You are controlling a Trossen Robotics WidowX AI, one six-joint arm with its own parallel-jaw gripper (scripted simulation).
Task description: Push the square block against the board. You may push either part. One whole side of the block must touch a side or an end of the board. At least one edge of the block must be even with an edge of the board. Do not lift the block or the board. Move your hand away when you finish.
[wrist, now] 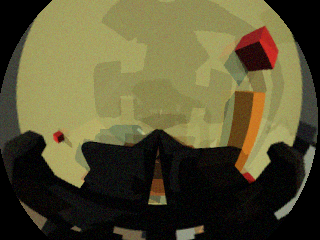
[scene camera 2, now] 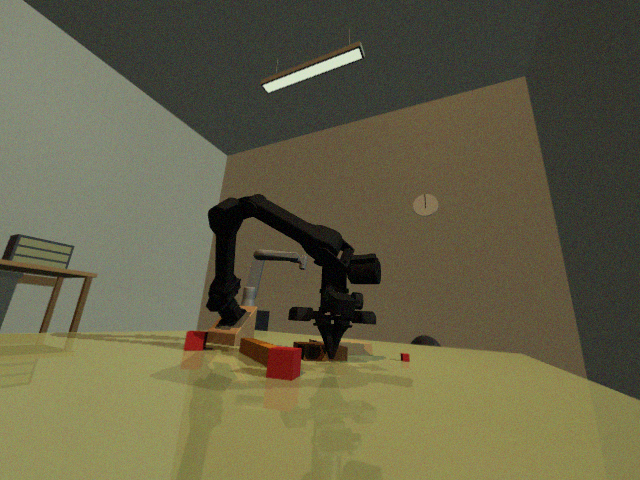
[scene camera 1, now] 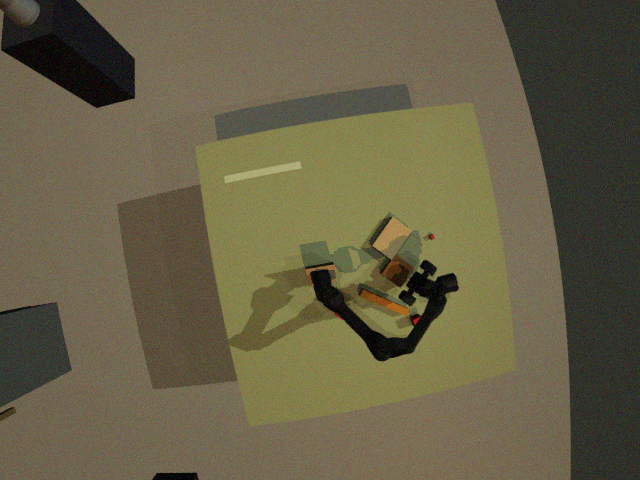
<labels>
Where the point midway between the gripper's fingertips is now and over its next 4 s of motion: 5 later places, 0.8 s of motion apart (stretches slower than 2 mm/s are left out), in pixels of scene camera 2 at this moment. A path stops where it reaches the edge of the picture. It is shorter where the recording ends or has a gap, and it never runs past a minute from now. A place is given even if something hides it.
My gripper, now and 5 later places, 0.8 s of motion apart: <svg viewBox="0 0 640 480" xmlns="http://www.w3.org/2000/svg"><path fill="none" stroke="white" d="M331 358L328 355L322 352L318 350L321 354L321 329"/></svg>
</labels>
